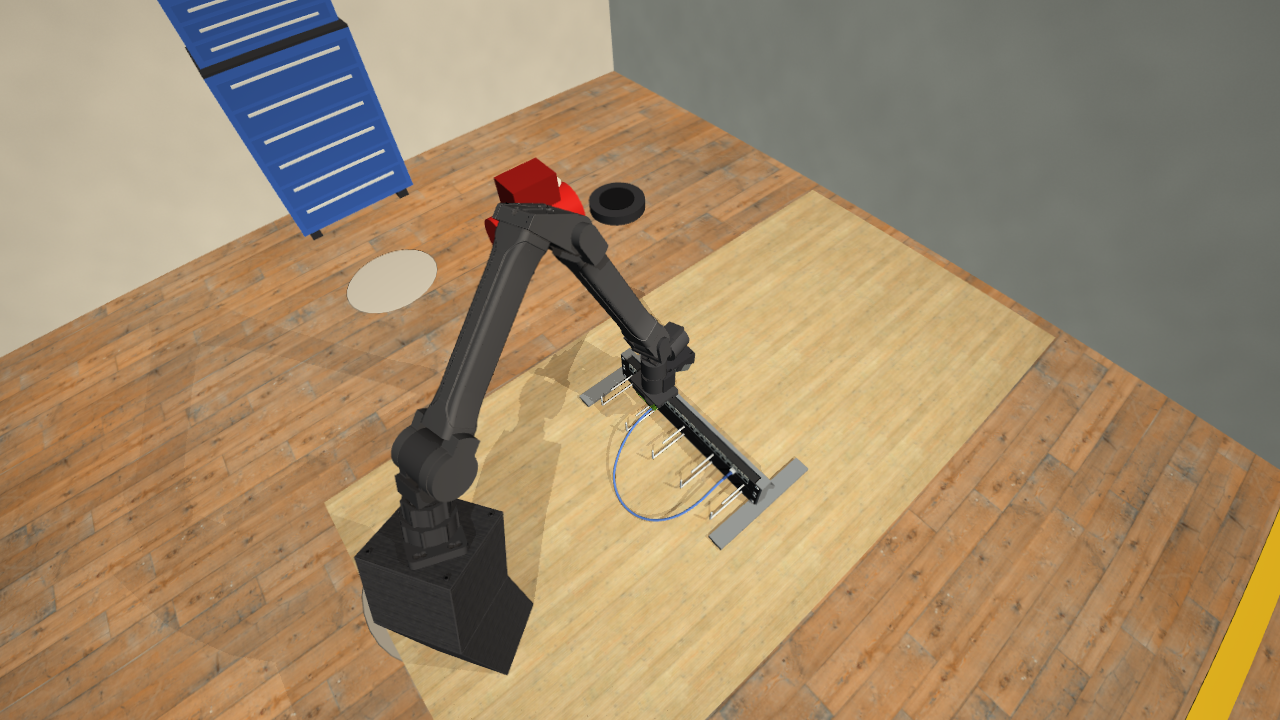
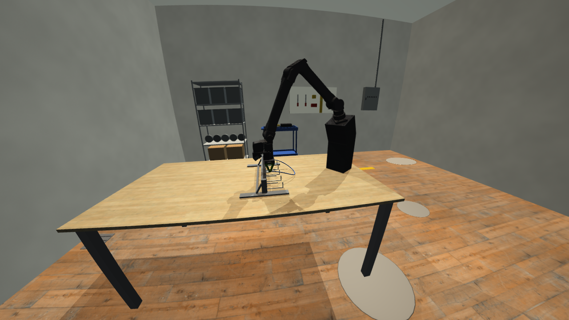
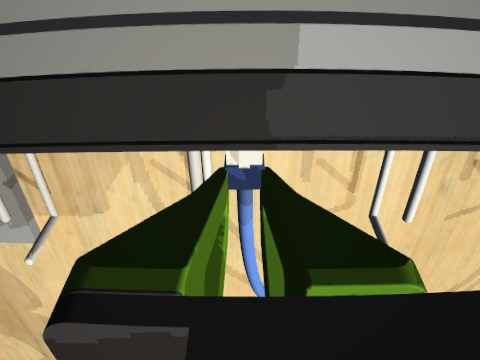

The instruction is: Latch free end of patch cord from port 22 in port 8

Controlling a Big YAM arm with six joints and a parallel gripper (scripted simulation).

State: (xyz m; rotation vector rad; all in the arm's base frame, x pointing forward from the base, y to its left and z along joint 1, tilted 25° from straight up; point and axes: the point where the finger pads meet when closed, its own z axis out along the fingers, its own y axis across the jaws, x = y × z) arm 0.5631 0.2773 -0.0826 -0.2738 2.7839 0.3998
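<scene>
Now: the cord plug 2 cm ahead of my hand and 1 cm to the left of it.
</scene>
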